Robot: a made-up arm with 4 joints. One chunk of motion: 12 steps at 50 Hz.
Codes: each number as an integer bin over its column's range. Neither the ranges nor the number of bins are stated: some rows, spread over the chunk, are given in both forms.
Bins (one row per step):
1: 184 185 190 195
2: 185 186 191 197
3: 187 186 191 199
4: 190 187 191 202
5: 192 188 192 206
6: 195 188 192 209
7: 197 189 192 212
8: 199 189 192 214
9: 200 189 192 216
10: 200 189 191 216
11: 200 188 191 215
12: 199 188 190 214
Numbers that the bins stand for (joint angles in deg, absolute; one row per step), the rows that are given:
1: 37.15 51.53 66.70 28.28
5: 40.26 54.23 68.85 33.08
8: 42.98 55.13 68.85 36.57
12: 42.98 54.23 66.70 36.57
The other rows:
2: 37.54 52.43 67.77 29.15
3: 38.32 52.43 67.77 30.03
4: 39.48 53.33 67.77 31.33
6: 41.43 54.23 68.85 34.39
7: 42.20 55.13 68.85 35.69
9: 43.37 55.13 68.85 37.44
10: 43.37 55.13 67.77 37.44
11: 43.37 54.23 67.77 37.00

